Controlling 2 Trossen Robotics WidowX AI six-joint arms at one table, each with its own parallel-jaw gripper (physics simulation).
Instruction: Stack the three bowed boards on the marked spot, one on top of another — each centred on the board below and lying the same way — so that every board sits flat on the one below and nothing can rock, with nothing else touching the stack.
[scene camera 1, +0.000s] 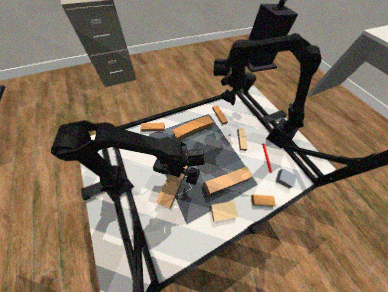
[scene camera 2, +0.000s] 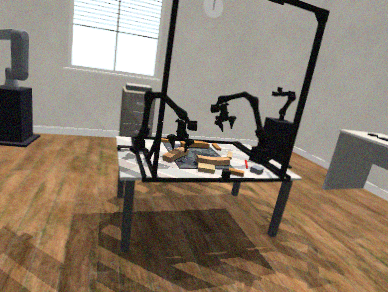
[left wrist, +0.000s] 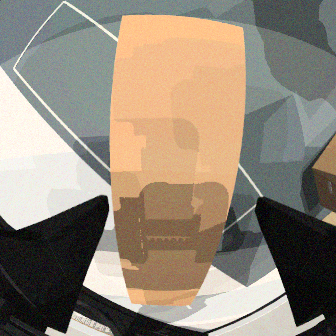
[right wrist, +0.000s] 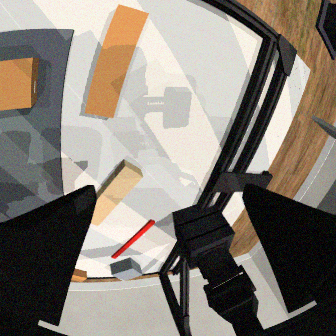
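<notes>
One orange bowed board lies slanted across the white marked outline, partly off the dark mat. My left gripper is open above this board; in the left wrist view its fingers stand on either side of the board's near half, apart from it. A second bowed board lies at the mat's front right, a third at its back. My right gripper is open and empty, high above the table.
Small orange blocks, a pale block, a square pale block, a red stick and a grey block lie around the mat. Black rails edge the table.
</notes>
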